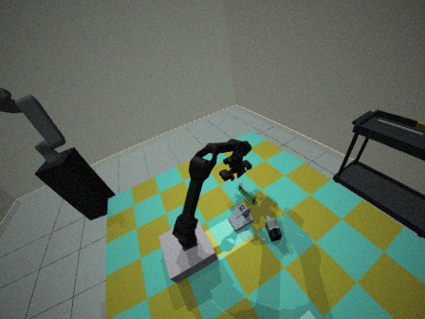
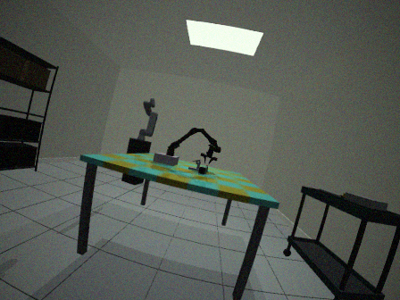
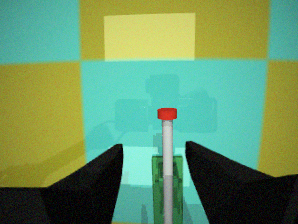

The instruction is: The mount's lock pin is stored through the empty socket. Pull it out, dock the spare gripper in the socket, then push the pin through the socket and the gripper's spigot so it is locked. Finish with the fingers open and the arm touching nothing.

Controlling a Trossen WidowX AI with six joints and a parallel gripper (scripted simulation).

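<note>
Right now the green stand is 10 cm to the right of my gripper tip, 4 cm below it and 3 cm ahead of it. Round my gripper tip: socket: 22 cm to the right, 7 cm behind, 1 cm below; spare gripper: 33 cm to the right, 3 cm below, 3 cm ahead.
</note>
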